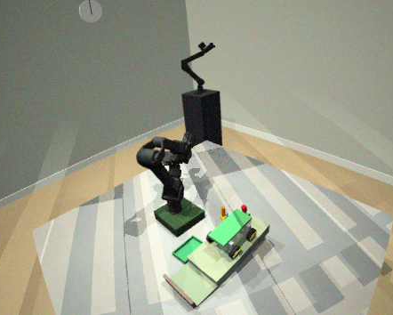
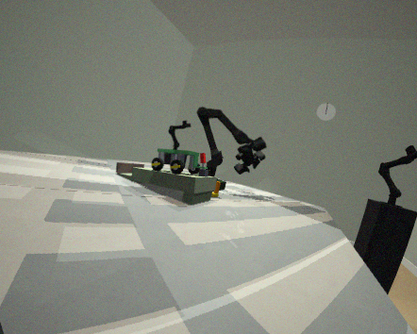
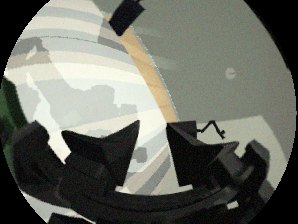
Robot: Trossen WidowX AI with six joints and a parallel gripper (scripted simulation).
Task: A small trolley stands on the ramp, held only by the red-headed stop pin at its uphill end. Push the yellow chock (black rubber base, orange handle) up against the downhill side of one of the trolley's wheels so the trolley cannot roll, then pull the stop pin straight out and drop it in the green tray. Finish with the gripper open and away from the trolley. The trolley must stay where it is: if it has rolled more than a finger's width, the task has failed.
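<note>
The yellow chock lies 42 cm ahead of my gripper tip, 11 cm below it and 5 cm to the right of it. The rest, counted from my gripper tip: red-headed stop pin (53 cm ahead, 6 cm to the right); then green tray (42 cm ahead, 27 cm to the right, 14 cm below); then green-topped trolley (54 cm ahead, 16 cm to the right, 2 cm below).
</note>
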